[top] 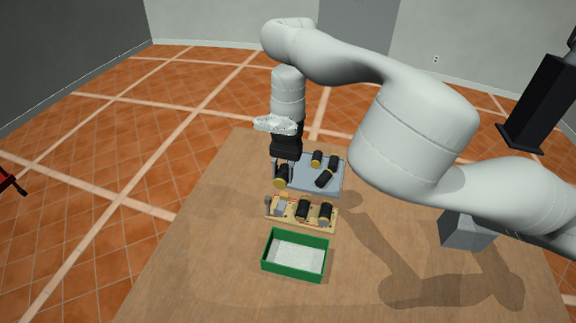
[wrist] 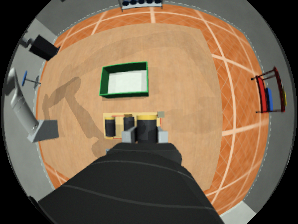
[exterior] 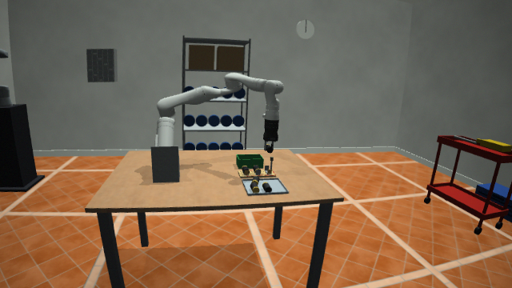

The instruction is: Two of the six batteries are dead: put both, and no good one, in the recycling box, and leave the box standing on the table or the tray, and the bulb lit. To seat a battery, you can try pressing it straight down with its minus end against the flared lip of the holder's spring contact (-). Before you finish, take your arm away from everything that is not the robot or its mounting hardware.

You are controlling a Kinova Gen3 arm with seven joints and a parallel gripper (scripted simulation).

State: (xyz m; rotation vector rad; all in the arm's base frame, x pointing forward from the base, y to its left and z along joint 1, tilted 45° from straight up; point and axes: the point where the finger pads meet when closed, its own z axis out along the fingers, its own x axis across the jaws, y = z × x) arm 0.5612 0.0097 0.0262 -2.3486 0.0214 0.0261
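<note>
My hand is 7 cm past the green recycling box, 15 cm to the right of it and 14 cm above it. The rest, counted from my hand: grey tray: 6 cm behind, 18 cm to the right, 15 cm below.
</note>
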